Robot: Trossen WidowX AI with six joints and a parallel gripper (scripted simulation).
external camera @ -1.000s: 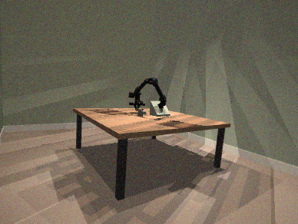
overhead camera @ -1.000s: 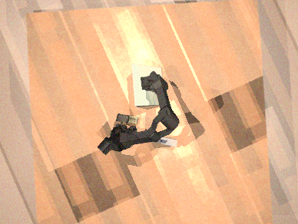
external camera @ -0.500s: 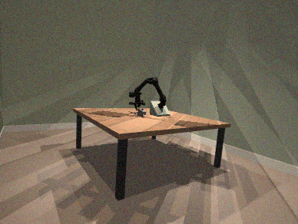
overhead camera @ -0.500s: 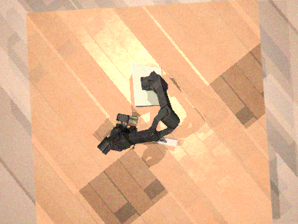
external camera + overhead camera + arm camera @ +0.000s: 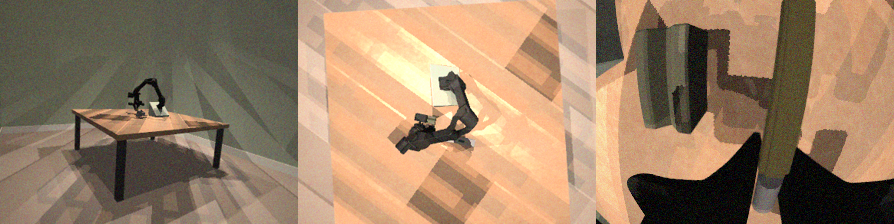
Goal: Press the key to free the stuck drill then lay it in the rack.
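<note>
Right now the drill is 40 mm to the left of my gripper tip, 30 mm above it and 10 mm ahead of it. From my gripper tip the other things lie so: small olive block 50 mm to the left, 50 mm behind, 20 mm below; light grey block 190 mm to the left, 70 mm ahead.
</note>
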